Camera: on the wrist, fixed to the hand. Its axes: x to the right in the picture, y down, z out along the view.
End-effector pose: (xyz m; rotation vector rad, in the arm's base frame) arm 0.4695 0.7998 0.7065 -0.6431 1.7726 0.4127
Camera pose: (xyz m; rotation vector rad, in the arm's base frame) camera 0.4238 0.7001 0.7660 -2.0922 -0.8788 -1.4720
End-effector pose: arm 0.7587 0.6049 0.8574 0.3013 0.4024 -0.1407
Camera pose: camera 0.6844 0.5911 0.7581 0.6914 -0.2615 2.9398
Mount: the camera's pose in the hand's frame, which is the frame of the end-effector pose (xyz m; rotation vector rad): -0.0264 -0.0533 -0.1097 0.0790 0.2066 3.1284
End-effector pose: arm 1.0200 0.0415 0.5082 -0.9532 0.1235 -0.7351
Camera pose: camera 0.9281 -0.0377 0.4791 0.2590 1.2732 2.0383
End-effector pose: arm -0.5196 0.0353 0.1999 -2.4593 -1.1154 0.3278
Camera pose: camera -0.5307 0.0166 0.3228 1.2194 -2.7033 -0.4842
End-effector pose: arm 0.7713 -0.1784 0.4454 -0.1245 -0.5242 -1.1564
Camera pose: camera 0.7519 -0.2174 0.3284 -0.4445 0.2280 1.8924
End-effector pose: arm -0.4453 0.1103 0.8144 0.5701 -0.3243 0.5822
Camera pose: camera -0.4203 0.1269 0.6933 0.4075 0.5617 -2.4888
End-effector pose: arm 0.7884 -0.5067 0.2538 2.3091 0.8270 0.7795
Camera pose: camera 0.6779 -0.4570 0.2838 -0.7787 2.1761 -0.8606
